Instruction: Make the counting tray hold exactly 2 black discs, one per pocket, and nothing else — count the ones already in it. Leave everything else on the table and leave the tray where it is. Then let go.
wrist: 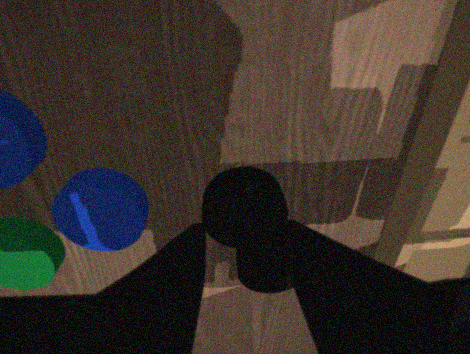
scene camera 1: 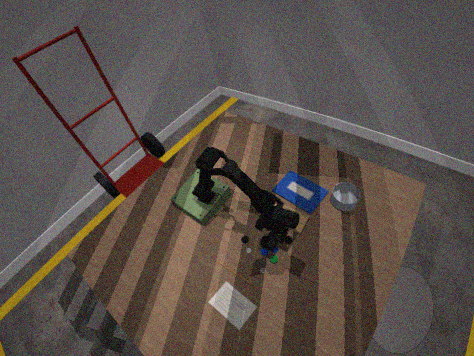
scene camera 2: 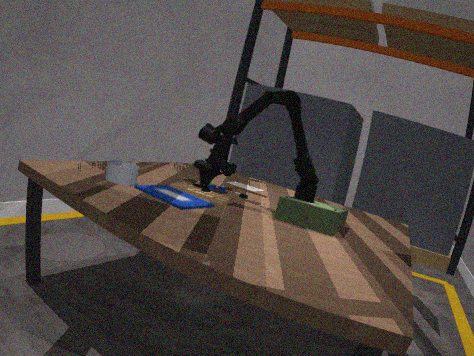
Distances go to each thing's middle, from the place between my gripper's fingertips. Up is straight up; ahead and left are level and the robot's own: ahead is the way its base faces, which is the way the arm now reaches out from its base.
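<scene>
I see a counting tray point(wrist: 418, 238) that is 5 cm behind my hand and 11 cm to the left of it. The grey cup point(scene camera 2: 119, 172) is 17 cm ahead of my hand, 31 cm to the left of it and 2 cm above it. With the green disc point(wrist: 39, 251), my hand is 1 cm short of it and 9 cm to the left of it.
</scene>
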